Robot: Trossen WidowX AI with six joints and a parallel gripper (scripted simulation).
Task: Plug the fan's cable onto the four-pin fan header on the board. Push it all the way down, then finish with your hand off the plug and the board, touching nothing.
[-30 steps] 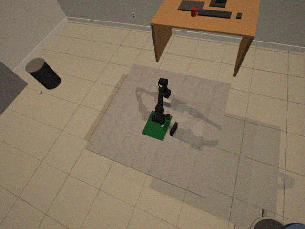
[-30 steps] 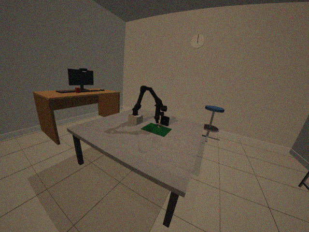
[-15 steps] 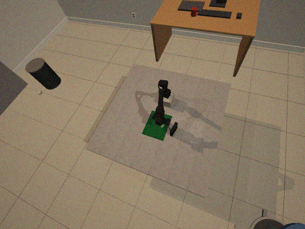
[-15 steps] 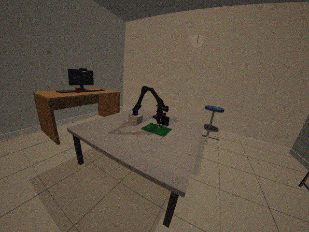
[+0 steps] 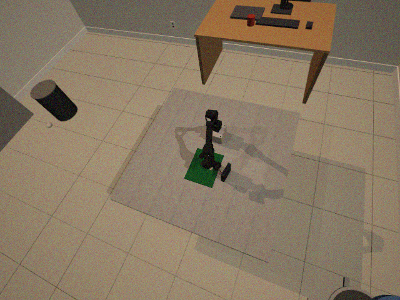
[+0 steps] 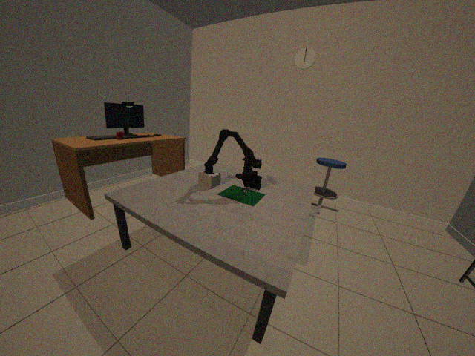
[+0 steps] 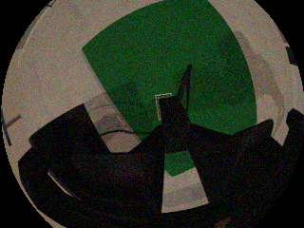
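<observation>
The pale four-pin header is 6 cm below my gripper tip. Round my gripper tip: green board: 2 cm ahead, 6 cm to the right, 8 cm below; black fan: 1 cm behind, 13 cm to the left; dark fan plug: 1 cm ahead, 1 cm above.
</observation>
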